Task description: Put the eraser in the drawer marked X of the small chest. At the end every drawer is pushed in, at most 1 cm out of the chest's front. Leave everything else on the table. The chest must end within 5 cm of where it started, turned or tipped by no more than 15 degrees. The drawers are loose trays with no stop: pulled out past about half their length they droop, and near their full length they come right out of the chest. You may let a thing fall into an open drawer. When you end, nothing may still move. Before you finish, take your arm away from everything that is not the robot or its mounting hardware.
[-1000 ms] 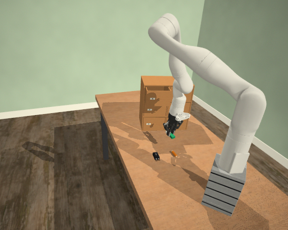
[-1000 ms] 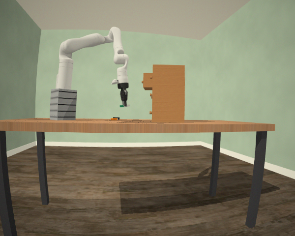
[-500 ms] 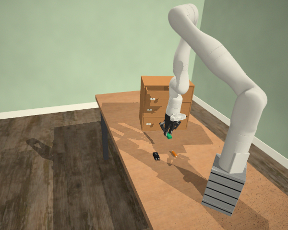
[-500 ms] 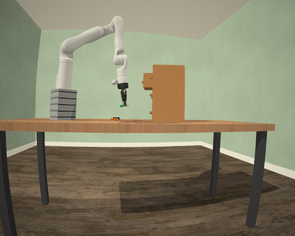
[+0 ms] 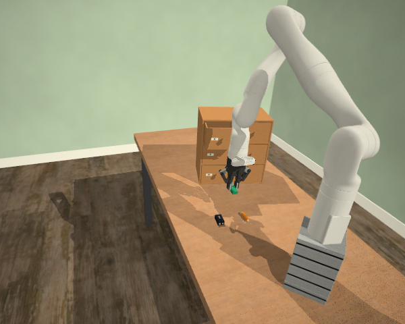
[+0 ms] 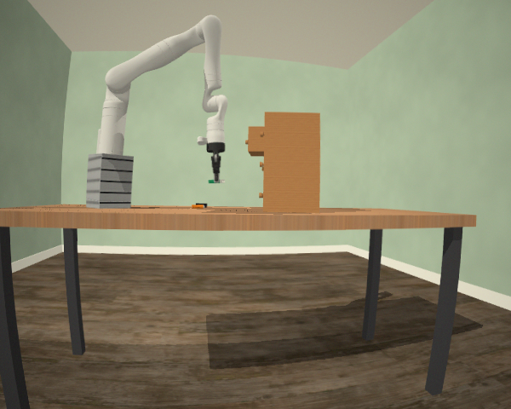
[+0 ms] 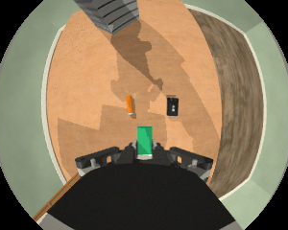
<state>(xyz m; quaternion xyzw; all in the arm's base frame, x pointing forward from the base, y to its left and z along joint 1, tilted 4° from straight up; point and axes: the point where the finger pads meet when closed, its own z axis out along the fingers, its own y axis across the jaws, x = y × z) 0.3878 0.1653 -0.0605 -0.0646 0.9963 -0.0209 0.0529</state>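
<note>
The orange pencil stub is 11 cm below my hand, 6 cm behind it and 5 cm to the right of it. Also, from my hand: black block: 11 cm below, 8 cm behind, 6 cm to the left; then white eraser: 1 cm below, 1 cm ahead.
</note>
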